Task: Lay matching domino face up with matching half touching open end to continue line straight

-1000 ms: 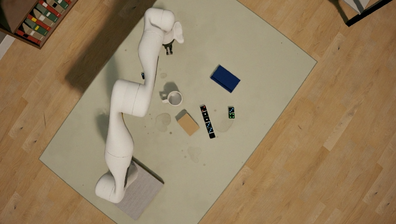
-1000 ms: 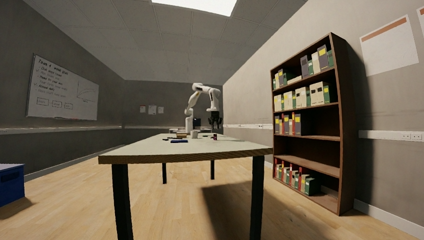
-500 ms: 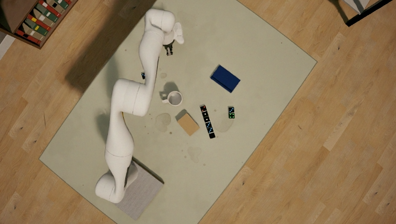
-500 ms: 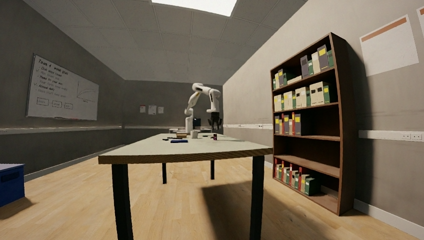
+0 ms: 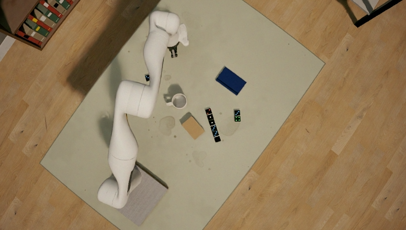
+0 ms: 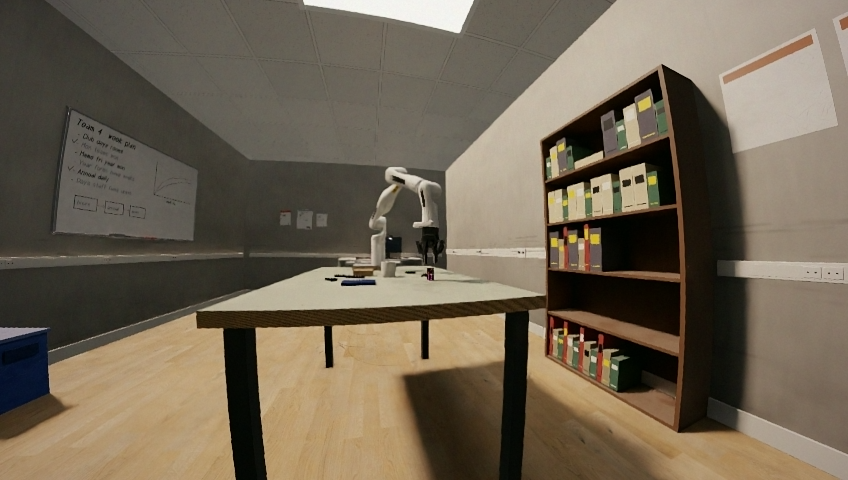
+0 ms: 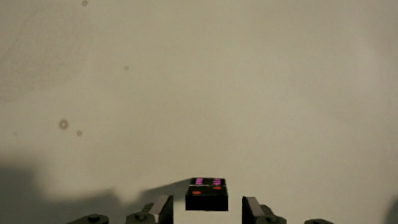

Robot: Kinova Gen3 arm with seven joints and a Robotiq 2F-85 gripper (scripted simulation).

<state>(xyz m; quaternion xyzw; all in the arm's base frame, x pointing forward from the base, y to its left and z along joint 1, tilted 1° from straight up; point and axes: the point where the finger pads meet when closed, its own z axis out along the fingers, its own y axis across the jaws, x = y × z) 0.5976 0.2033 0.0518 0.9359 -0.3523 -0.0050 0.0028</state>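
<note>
The domino lies 6 cm below my hand. The rest, counted from my hand: white mug (18 cm behind, 17 cm to the right, 6 cm below); then tan block (29 cm to the right, 24 cm behind, 7 cm below).
</note>
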